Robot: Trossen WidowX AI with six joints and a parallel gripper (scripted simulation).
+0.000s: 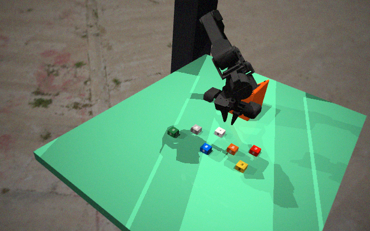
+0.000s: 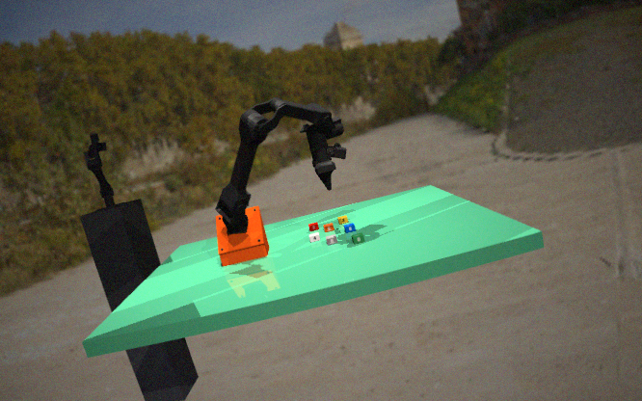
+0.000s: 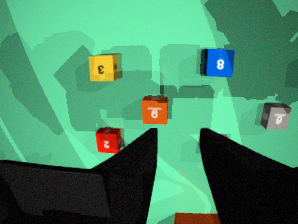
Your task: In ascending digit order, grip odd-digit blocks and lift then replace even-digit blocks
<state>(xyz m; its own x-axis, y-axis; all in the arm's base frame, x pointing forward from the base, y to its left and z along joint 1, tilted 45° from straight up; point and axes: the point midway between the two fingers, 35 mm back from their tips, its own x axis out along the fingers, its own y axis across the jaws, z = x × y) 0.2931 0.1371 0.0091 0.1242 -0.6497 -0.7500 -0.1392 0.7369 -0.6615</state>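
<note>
The red block is 9 cm behind my gripper tip, 8 cm to the left of it and 13 cm below it. From my gripper tip the other things lie so: yellow block: 1 cm ahead, 9 cm to the left, 13 cm below; blue block: 4 cm ahead, 5 cm to the right, 13 cm below; orange block: 3 cm behind, 2 cm to the left, 13 cm below.
</note>
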